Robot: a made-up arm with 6 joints.
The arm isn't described. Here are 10 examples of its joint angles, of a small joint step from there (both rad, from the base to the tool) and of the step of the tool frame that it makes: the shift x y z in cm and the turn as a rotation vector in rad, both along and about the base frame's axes.
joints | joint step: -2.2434 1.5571 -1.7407 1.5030 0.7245 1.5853 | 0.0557 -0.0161 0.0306 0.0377 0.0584 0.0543
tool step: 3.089 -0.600 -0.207 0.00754 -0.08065 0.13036
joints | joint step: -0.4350 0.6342 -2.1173 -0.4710 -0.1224 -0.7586 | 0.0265 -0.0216 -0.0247 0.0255 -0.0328 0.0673
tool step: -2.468 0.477 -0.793 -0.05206 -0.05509 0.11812
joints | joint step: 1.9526 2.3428 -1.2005 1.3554 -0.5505 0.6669 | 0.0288 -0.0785 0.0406 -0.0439 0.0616 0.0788
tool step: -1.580 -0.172 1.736 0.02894 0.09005 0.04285
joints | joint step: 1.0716 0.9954 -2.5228 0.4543 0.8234 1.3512 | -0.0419 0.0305 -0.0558 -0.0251 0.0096 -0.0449
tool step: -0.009 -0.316 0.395 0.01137 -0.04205 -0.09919
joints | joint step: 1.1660 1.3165 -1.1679 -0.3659 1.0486 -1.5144 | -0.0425 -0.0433 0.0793 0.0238 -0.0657 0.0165
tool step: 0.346 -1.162 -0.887 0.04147 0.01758 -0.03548
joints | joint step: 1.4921 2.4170 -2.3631 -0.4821 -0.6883 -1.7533 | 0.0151 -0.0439 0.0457 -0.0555 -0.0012 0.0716
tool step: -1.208 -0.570 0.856 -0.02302 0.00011 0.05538
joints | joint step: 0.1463 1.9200 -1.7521 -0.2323 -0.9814 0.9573 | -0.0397 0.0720 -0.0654 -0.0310 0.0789 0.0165
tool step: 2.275 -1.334 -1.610 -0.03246 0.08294 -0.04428
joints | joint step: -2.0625 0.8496 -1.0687 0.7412 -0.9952 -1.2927 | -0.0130 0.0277 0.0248 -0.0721 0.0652 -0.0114
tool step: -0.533 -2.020 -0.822 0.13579 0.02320 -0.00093
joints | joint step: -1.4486 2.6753 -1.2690 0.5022 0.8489 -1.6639 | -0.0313 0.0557 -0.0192 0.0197 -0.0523 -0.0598
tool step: -0.792 0.301 -1.636 -0.02960 -0.01061 -0.00797
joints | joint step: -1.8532 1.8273 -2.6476 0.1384 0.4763 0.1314 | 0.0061 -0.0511 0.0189 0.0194 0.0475 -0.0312
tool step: 0.893 1.419 0.813 0.01821 0.01788 0.01287
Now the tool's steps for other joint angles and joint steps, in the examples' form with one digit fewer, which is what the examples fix.
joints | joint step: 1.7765 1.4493 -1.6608 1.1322 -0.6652 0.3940 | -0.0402 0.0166 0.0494 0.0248 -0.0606 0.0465
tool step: 1.60 0.59 -2.28 -0.0264 0.0659 -0.0656
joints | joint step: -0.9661 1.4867 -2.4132 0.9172 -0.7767 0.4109 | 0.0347 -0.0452 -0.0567 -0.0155 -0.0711 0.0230
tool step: -2.46 3.58 0.72 -0.1055 -0.1252 0.0127
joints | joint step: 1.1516 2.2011 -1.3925 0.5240 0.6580 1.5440 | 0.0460 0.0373 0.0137 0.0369 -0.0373 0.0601
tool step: -2.07 0.32 -1.70 -0.0236 0.0408 -0.0485
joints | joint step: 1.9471 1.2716 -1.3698 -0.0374 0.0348 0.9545 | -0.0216 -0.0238 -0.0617 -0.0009 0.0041 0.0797
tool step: 1.33 -1.23 2.64 0.0484 0.1014 -0.0068
